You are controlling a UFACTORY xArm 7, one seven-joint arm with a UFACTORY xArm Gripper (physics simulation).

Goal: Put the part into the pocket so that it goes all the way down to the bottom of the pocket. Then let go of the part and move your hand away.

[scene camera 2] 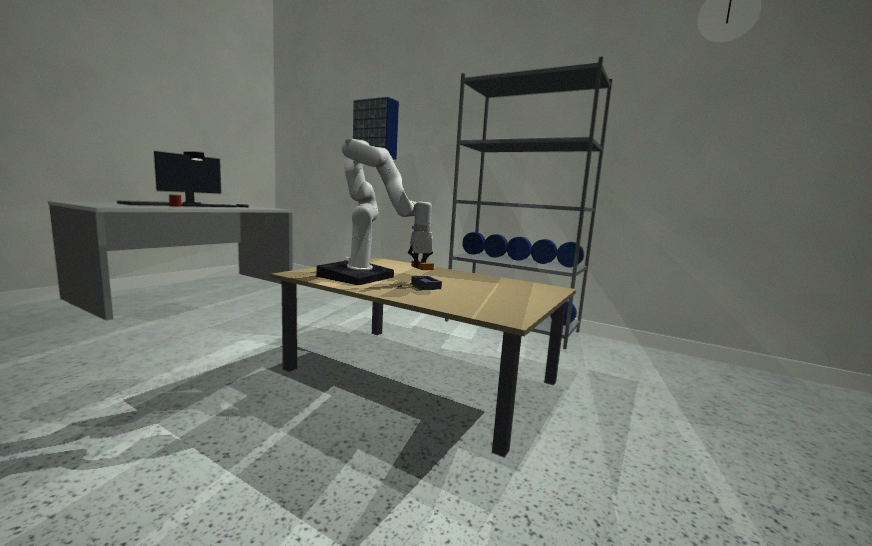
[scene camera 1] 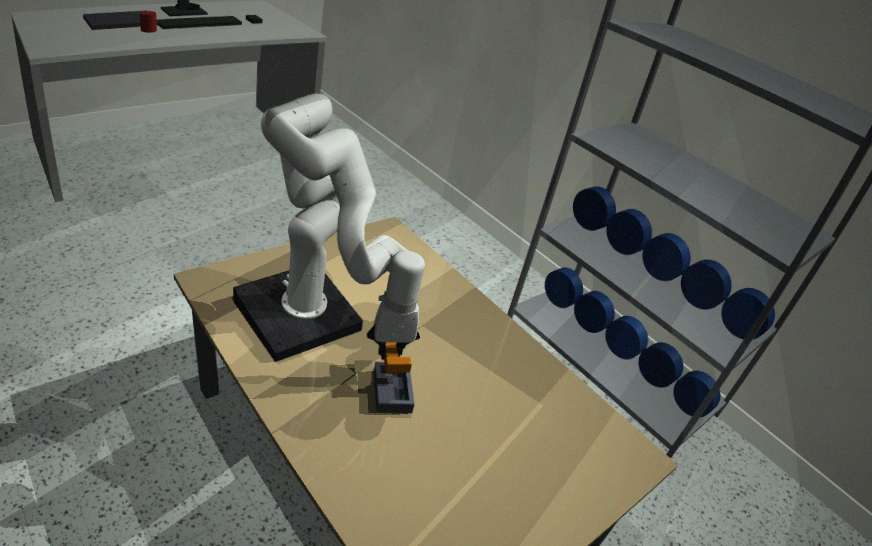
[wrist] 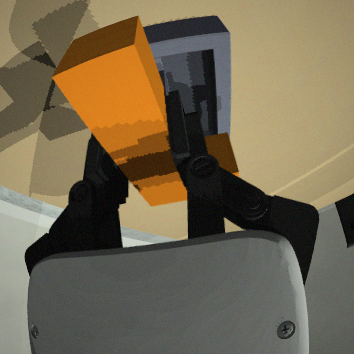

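Seen in the pictures: gripper, fingertip midpoint: (scene camera 2: pixel 419 267) (scene camera 1: pixel 389 356) (wrist: pixel 144 118); arm's base, origin of the base link: (scene camera 2: pixel 359 267) (scene camera 1: pixel 304 303).
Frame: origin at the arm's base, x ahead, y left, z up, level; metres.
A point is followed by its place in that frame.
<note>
An orange part (scene camera 1: pixel 399 365) {z 0.055, x 0.367, y -0.002 m} (scene camera 2: pixel 426 265) {z 0.052, x 0.361, y -0.010 m} (wrist: pixel 112 95) {z 0.060, x 0.284, y 0.044 m} is held above the table, a little above the pocket block's back end in scene camera 1. Its long arm points toward the wrist camera's upper left, and a shorter piece shows right of the fingers. My gripper (scene camera 1: pixel 390 351) {z 0.033, x 0.315, y 0.019 m} (scene camera 2: pixel 420 259) {z 0.033, x 0.315, y 0.019 m} (wrist: pixel 144 118) {z 0.033, x 0.315, y 0.019 m} is shut on the part. The dark grey block with the pocket (scene camera 1: pixel 395 407) {z -0.026, x 0.413, y -0.047 m} (scene camera 2: pixel 427 283) {z -0.018, x 0.394, y -0.070 m} (wrist: pixel 223 80) {z -0.011, x 0.363, y 0.048 m} lies on the table. In scene camera 2 a gap shows between part and block. The part and fingers hide some of the pocket in the wrist view.
The wooden table (scene camera 1: pixel 489 411) {z -0.047, x 0.568, y 0.146 m} (scene camera 2: pixel 489 295) {z -0.047, x 0.667, y -0.010 m} carries the arm's black base plate (scene camera 1: pixel 276 334) {z -0.008, x 0.050, y -0.132 m} (scene camera 2: pixel 353 272) {z -0.006, x 0.031, y -0.106 m}, behind and left of the block in scene camera 1. A shelf rack (scene camera 1: pixel 557 173) (scene camera 2: pixel 456 160) with blue discs stands beyond the table. A desk (scene camera 1: pixel 180 45) (scene camera 2: pixel 160 228) stands farther back.
</note>
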